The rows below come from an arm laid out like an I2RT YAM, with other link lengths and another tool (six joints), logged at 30 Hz.
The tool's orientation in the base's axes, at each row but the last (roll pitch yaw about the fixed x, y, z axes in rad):
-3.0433, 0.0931, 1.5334
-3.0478, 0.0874, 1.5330
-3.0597, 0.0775, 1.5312
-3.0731, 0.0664, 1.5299
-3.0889, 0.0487, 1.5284
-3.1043, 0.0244, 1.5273
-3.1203, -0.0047, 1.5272
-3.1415, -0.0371, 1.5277
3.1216, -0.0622, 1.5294
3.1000, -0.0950, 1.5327
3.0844, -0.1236, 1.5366
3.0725, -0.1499, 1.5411
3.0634, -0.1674, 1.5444
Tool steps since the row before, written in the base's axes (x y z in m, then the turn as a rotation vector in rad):
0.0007, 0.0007, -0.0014, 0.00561, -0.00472, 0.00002
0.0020, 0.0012, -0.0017, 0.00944, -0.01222, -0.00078
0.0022, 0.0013, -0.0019, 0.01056, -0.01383, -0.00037
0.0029, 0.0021, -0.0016, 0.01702, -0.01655, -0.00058
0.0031, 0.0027, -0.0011, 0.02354, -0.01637, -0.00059
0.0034, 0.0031, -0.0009, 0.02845, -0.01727, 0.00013
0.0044, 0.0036, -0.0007, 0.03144, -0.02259, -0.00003
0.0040, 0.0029, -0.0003, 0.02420, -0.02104, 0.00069
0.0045, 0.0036, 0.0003, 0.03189, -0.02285, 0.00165
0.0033, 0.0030, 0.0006, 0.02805, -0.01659, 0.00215
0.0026, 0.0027, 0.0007, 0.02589, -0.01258, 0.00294
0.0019, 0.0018, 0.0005, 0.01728, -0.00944, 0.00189
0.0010, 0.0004, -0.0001, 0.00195, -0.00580, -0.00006
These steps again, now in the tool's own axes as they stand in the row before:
0.0009, 0.0008, 0.0013, -0.00449, 0.00579, -0.00017
0.0014, 0.0021, 0.0014, -0.01174, 0.01002, 0.00088
0.0015, 0.0023, 0.0016, -0.01333, 0.01118, 0.00049
0.0023, 0.0029, 0.0013, -0.01577, 0.01775, 0.00042
0.0029, 0.0030, 0.0008, -0.01531, 0.02425, 0.00006
0.0033, 0.0033, 0.0007, -0.01601, 0.02916, -0.00083
0.0038, 0.0043, 0.0006, -0.02120, 0.03239, -0.00076
0.0031, 0.0039, 0.0004, -0.01994, 0.02508, -0.00143
0.0038, 0.0043, 0.0000, -0.02137, 0.03286, -0.00233
0.0032, 0.0032, -0.0002, -0.01524, 0.02879, -0.00242
0.0029, 0.0025, -0.0002, -0.01124, 0.02651, -0.00285
0.0019, 0.0019, -0.0001, -0.00854, 0.01773, -0.00198
0.0004, 0.0010, 0.0002, -0.00568, 0.00217, -0.00073

